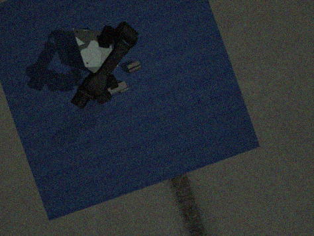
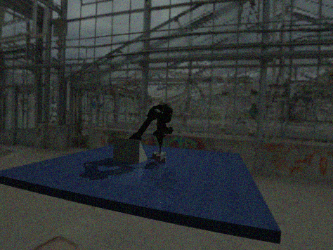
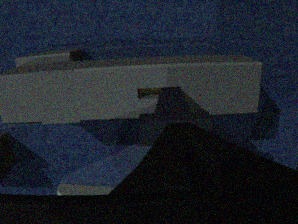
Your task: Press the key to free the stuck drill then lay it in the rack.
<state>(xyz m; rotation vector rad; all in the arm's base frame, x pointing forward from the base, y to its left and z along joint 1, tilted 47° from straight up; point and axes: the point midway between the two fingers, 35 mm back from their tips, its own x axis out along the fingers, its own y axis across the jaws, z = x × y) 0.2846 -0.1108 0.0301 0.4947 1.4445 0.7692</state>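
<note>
Now: the drill 10 mm behind my gripper tip, 50 mm to the left of it and 80 mm below it. Round my gripper tip: long grey block (10 mm behind, 30 mm to the left, 90 mm below).
</note>
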